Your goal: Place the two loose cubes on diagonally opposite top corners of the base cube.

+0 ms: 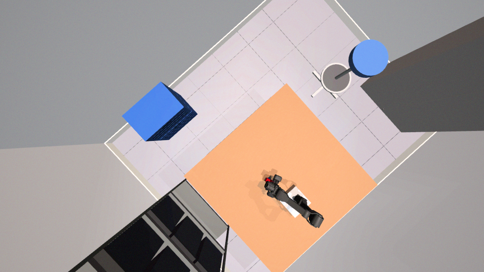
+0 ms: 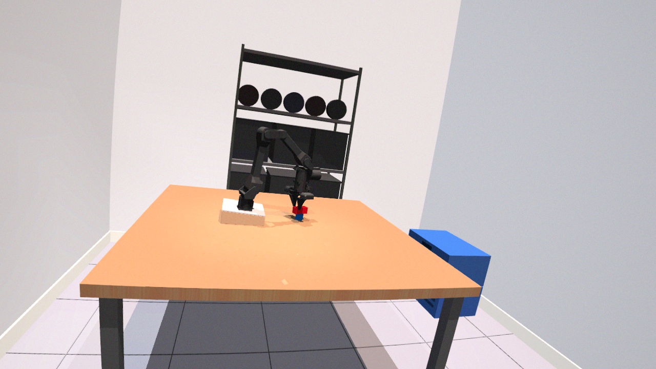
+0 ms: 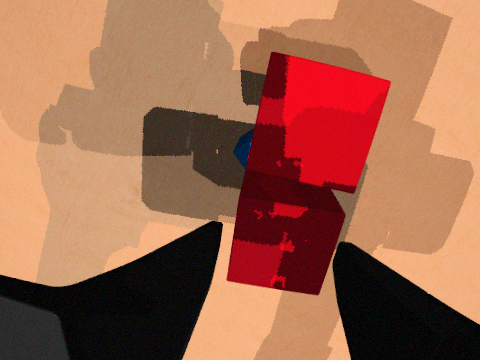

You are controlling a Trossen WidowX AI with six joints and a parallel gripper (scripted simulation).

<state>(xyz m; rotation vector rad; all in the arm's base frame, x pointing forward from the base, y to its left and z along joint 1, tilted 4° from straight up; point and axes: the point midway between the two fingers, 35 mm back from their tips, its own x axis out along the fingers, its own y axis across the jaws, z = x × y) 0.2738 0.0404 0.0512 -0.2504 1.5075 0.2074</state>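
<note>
The blue cube is 2 cm ahead of my gripper tip and 4 cm below it.
</note>
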